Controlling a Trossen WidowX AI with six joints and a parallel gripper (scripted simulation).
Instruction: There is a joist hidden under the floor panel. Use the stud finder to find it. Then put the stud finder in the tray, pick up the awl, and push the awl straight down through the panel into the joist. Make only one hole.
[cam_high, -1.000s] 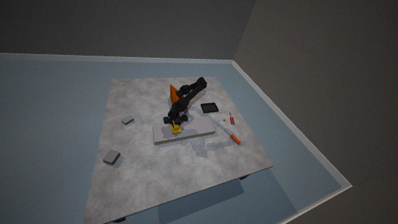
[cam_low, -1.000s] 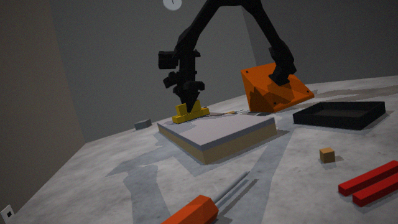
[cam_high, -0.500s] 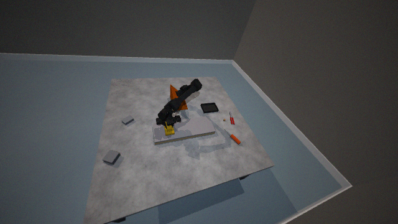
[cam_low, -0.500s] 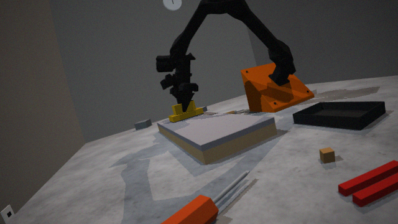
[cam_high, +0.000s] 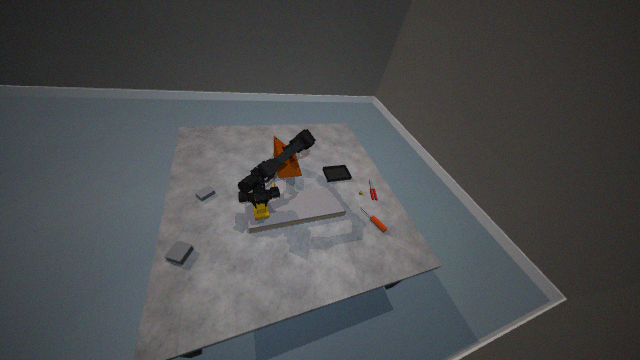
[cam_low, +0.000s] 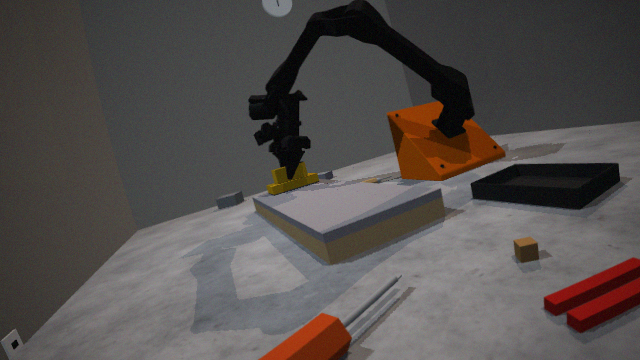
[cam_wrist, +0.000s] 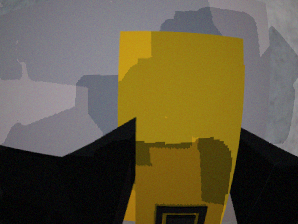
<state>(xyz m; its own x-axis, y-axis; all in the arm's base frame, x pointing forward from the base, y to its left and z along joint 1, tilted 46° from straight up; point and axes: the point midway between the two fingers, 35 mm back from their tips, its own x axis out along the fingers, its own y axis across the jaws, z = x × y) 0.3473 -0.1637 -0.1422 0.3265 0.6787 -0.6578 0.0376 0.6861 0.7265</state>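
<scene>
Now: gripper tip 40 mm past the indicator light and 30 mm below it. From my gripper tip the other things lie so: black tray: 530 mm to the left, 200 mm behind, 50 mm below; yellow stud finder: 20 mm behind, 20 mm above; awl: 190 mm behind, 100 mm to the left, 60 mm below.
</scene>
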